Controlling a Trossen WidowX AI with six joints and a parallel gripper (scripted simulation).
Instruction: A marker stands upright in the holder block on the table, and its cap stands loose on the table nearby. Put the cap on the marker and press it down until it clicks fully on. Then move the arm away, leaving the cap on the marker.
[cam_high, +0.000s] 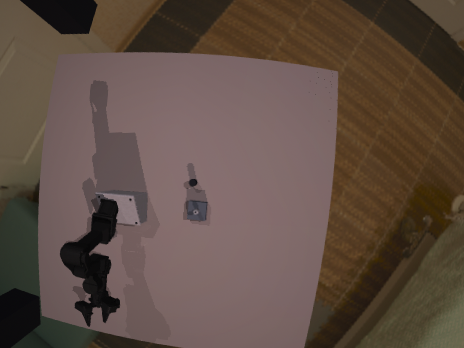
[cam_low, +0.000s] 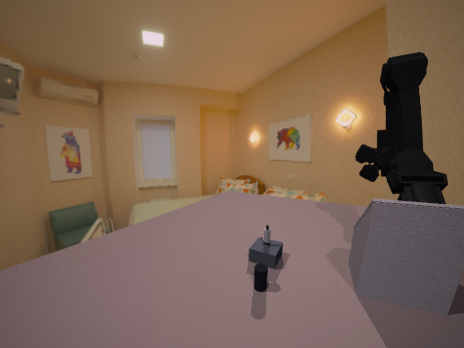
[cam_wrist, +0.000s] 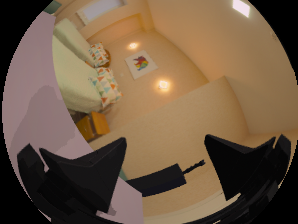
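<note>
The dark marker cap lies 580 mm to the left of my gripper tip, 280 mm ahead of it and 250 mm below it.
</note>
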